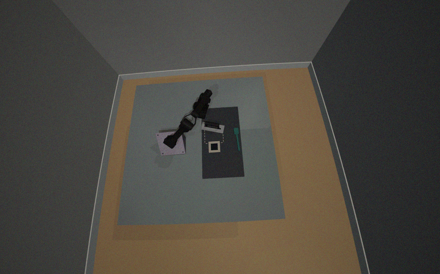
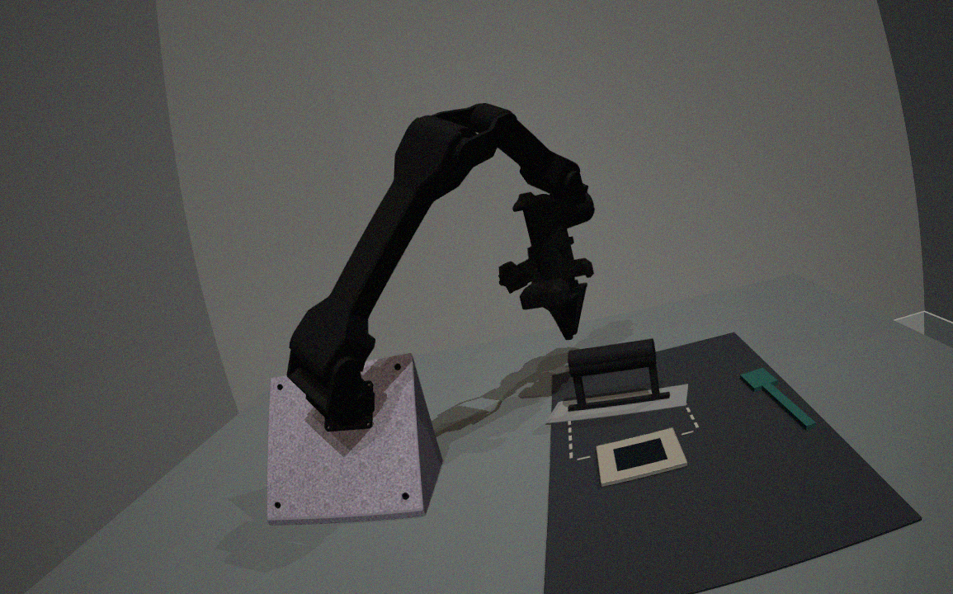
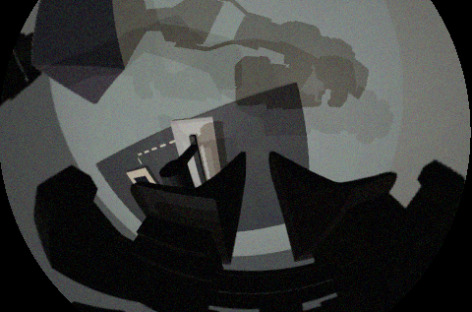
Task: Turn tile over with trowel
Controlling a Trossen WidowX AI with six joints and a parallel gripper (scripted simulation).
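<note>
My gripper tip is 110 mm to the left of the trowel, 40 mm above it and 30 mm short of it. From my gripper tip the other things lie so: dark mat (230 mm to the right, 130 mm ahead, 100 mm below); teal t-shaped piece (260 mm ahead, 210 mm to the right, 80 mm below); tile (290 mm to the right, 80 mm below, 60 mm ahead).
</note>
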